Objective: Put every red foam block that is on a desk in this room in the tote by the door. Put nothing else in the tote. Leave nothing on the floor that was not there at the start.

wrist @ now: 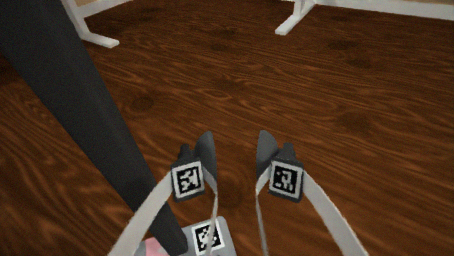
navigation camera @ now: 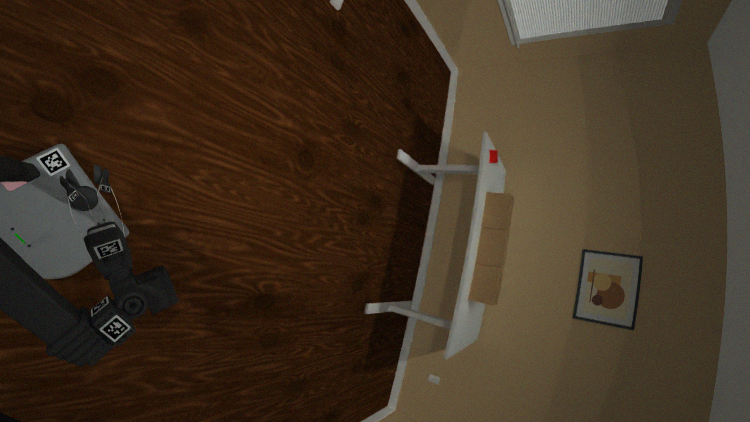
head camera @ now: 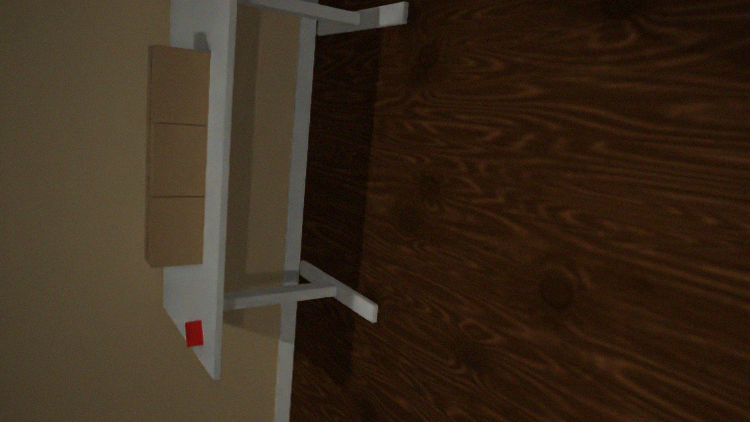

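Where they show: gripper, fingertip midpoint: (wrist: 236, 148) (navigation camera: 82, 168); robot's base, link origin: (navigation camera: 84, 196).
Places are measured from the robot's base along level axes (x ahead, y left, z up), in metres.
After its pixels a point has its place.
Note:
A red foam block (head camera: 194, 333) @(x 1.891, y -0.857, z 0.749 m) (navigation camera: 493, 156) @(x 1.891, y -0.856, z 0.750 m) lies on a white desk (head camera: 216, 209) @(x 1.450, y -1.097, z 0.721 m) (navigation camera: 468, 272) @(x 1.203, y -1.330, z 0.720 m), near one end of its top. The desk stands along the wall. My gripper (wrist: 236, 148) @(x 0.049, y 0.065, z 0.520 m) (navigation camera: 83, 178) @(x 0.049, y 0.065, z 0.520 m) is open, with nothing between its fingers. It is held close over my base, well apart from the desk. The tote does not show in these views.
A row of brown boxes (head camera: 178, 157) @(x 1.416, y -1.299, z 0.818 m) (navigation camera: 491, 246) @(x 1.427, y -1.289, z 0.813 m) stands on the desk beside the red block. The desk's feet (head camera: 361, 307) @(x 1.867, y -0.848, z 0.025 m) (navigation camera: 385, 308) @(x 1.027, y -1.792, z 0.025 m) reach out over the wooden floor. A framed picture (navigation camera: 608, 296) @(x 1.676, y -1.883, z 1.669 m) and a window blind (navigation camera: 587, 18) @(x 3.054, y -0.095, z 1.445 m) are on the walls. White legs (wrist: 100, 40) @(x -0.417, y 1.714, z 0.026 m) show in the wrist view.

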